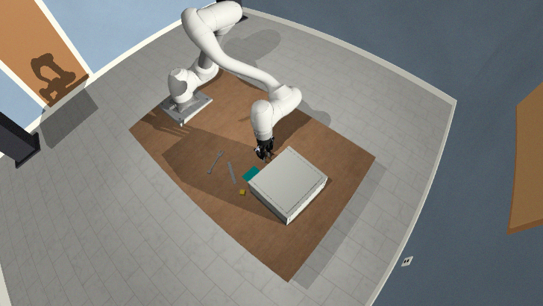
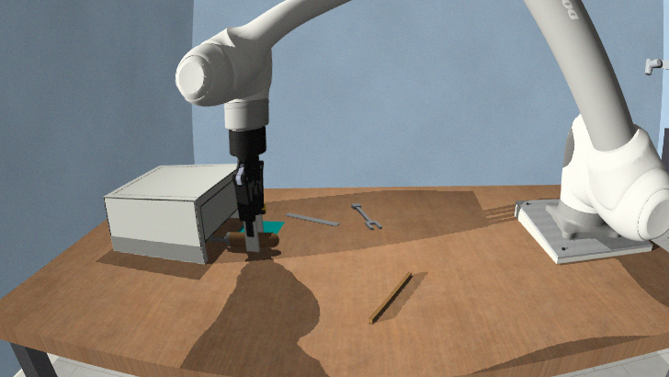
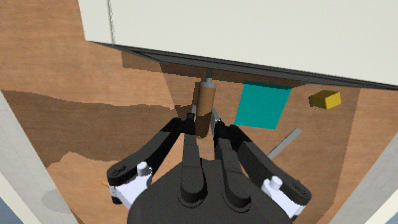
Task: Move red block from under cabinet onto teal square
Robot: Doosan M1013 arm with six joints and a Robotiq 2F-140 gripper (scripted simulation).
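My hand is 3 cm short of the teal square, 12 cm to the left of it and 4 cm above it. Also, from my hand: flat grey bar (8 cm behind, 20 cm to the right, 4 cm below); then red block (20 cm ahead, 11 cm to the right, 2 cm below); then rod tool (12 cm ahead, 4 cm to the right, 2 cm below).
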